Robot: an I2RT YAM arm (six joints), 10 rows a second.
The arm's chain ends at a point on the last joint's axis. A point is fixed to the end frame.
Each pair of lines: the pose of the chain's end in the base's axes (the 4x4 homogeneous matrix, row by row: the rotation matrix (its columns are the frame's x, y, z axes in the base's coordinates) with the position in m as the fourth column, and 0 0 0 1 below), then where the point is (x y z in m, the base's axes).
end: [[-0.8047 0.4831 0.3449 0.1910], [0.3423 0.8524 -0.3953 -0.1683], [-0.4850 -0.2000 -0.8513 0.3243], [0 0 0 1]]
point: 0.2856 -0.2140 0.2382
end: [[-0.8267 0.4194 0.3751 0.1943], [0.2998 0.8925 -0.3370 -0.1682], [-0.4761 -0.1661 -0.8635 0.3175], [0 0 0 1]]
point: 0.2922 -0.2036 0.2302
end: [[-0.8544 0.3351 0.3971 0.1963], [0.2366 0.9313 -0.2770 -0.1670], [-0.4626 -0.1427 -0.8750 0.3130], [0 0 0 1]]
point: 0.2963 -0.1908 0.2242
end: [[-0.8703 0.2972 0.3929 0.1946], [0.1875 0.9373 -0.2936 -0.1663], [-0.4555 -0.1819 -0.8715 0.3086], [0 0 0 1]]
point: 0.2940 -0.1896 0.2189
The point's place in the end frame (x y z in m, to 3 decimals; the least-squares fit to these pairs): -0.050 0.024 0.124
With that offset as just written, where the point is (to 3 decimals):
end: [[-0.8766 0.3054 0.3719 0.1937], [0.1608 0.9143 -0.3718 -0.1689], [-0.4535 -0.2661 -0.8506 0.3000], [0 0 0 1]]
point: 0.291 -0.201 0.211
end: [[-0.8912 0.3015 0.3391 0.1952], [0.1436 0.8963 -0.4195 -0.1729], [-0.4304 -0.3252 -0.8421 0.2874], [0 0 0 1]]
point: 0.289 -0.211 0.197
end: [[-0.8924 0.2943 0.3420 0.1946], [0.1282 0.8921 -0.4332 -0.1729], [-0.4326 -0.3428 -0.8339 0.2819], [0 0 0 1]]
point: 0.289 -0.212 0.192
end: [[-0.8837 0.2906 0.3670 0.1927], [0.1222 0.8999 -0.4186 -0.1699], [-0.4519 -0.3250 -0.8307 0.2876], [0 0 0 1]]
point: 0.289 -0.206 0.199
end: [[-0.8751 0.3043 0.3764 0.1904], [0.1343 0.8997 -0.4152 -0.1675], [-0.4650 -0.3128 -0.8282 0.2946], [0 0 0 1]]
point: 0.288 -0.204 0.208
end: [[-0.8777 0.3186 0.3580 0.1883], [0.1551 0.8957 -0.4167 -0.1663], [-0.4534 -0.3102 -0.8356 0.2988], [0 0 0 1]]
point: 0.284 -0.204 0.210
